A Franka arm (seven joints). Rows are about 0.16 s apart.
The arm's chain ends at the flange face. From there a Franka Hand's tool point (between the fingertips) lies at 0.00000 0.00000 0.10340 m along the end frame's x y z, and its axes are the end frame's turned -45 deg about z.
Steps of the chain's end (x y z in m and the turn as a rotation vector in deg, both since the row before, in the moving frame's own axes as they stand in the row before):
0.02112 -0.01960 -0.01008 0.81 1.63 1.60
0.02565 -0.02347 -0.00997 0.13 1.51 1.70
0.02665 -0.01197 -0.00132 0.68 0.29 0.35
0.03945 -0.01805 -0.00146 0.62 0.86 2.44
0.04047 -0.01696 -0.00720 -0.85 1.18 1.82
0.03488 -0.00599 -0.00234 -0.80 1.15 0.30
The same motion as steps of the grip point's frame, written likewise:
0.03189 0.00216 -0.01013 -0.58 1.73 1.60
0.03680 0.00333 -0.01001 -0.98 1.16 1.70
0.02855 0.00989 -0.00133 0.28 0.69 0.35
0.04254 0.01548 -0.00148 -0.17 1.05 2.44
0.04099 0.01922 -0.00723 -1.44 0.23 1.82
0.02934 0.02292 -0.00237 -1.38 0.25 0.30

